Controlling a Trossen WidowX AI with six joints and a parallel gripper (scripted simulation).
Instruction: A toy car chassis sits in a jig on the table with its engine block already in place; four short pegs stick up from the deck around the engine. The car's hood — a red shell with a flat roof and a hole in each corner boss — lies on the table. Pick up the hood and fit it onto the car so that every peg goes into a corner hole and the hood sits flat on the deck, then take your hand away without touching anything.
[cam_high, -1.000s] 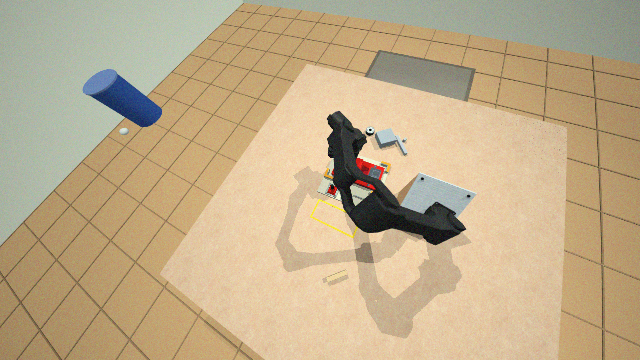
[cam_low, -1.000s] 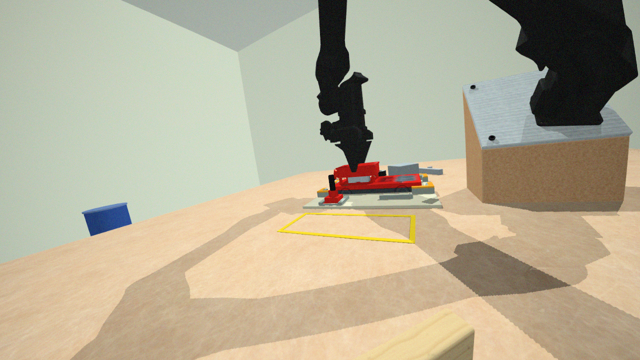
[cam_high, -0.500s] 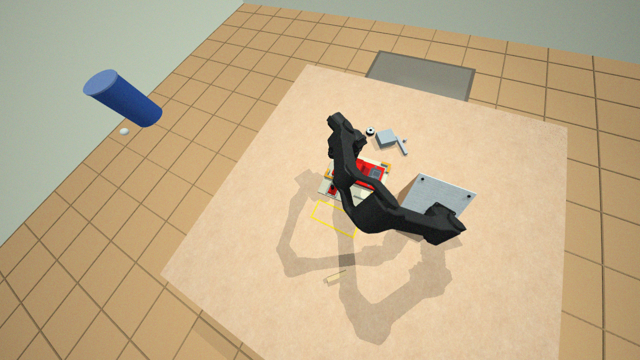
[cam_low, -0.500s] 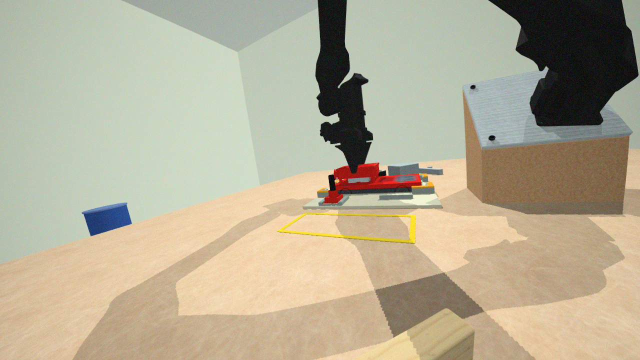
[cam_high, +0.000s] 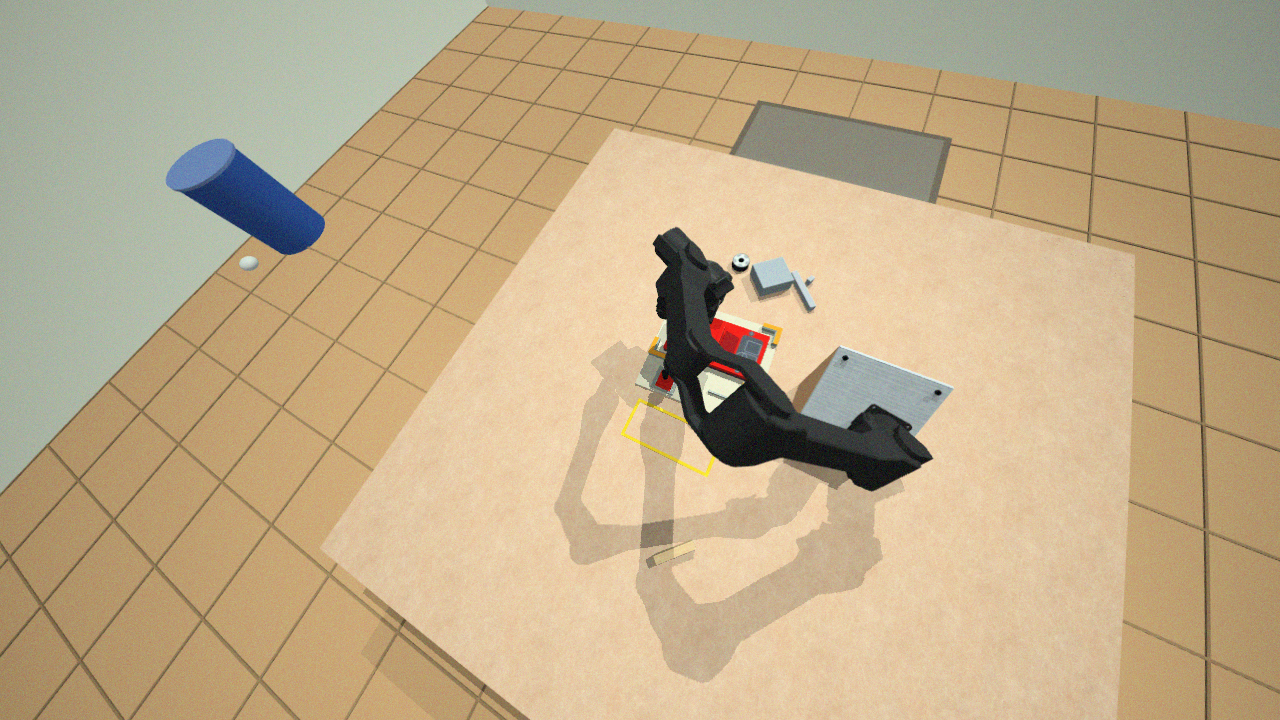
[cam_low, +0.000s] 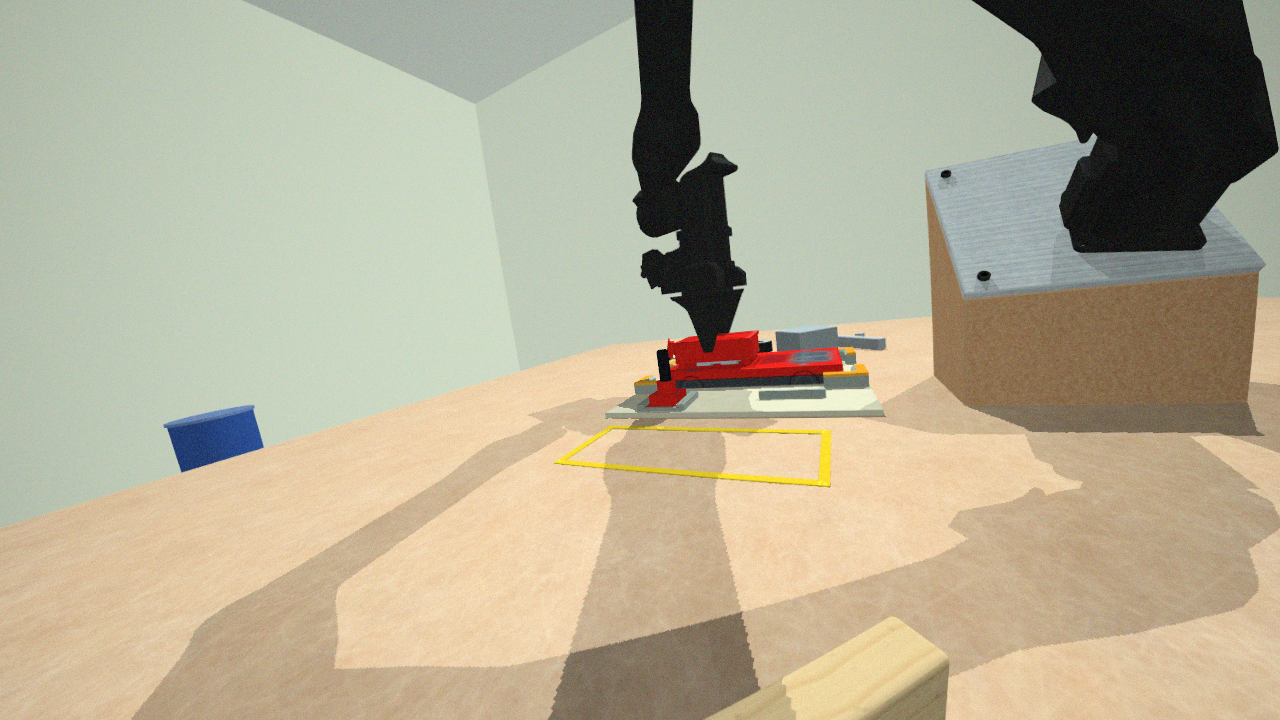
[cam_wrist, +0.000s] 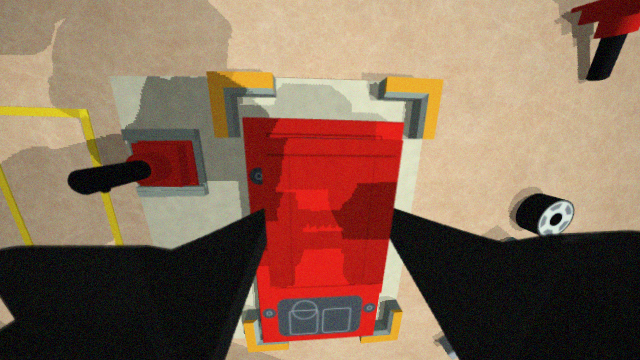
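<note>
The red hood lies right at my gripper tip. From my gripper tip the other things lie so: grey engine block (20 mm below); wheel (220 mm to the right, 40 mm below, 10 mm ahead); jig plate (30 mm below, 30 mm behind, 10 mm to the left).
</note>
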